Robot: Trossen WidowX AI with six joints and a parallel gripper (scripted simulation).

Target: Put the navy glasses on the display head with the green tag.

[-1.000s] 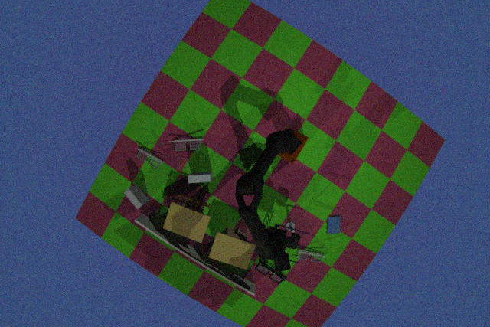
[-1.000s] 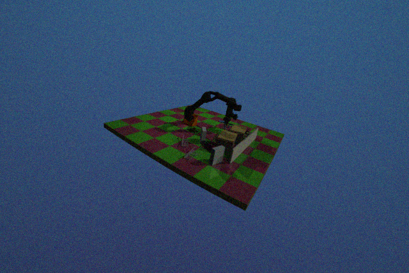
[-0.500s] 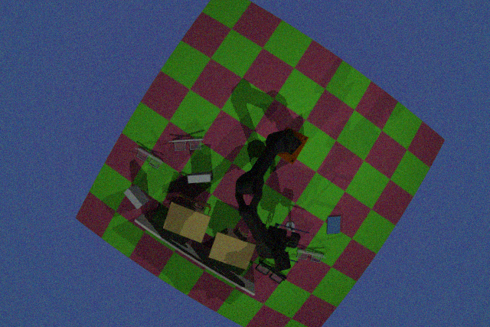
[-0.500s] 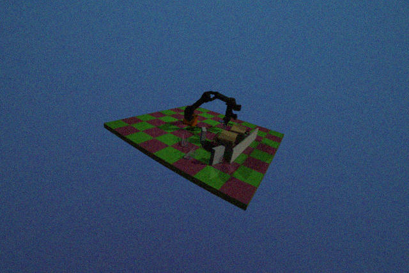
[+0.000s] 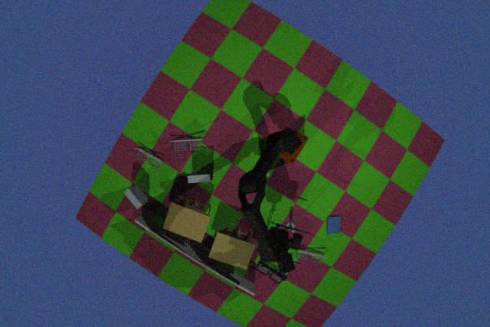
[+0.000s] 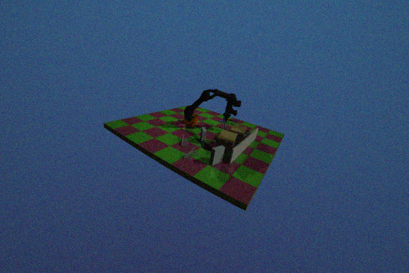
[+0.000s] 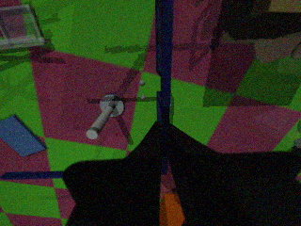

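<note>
Now: the grey peg 70 mm below my gripper tip, 60 mm to the left of it and 40 mm behind it. Also, from my gripper tip: long low wall 320 mm ahead, 170 mm to the right, 40 mm below; blue square 210 mm to the left, 170 mm behind, 90 mm below.
</note>
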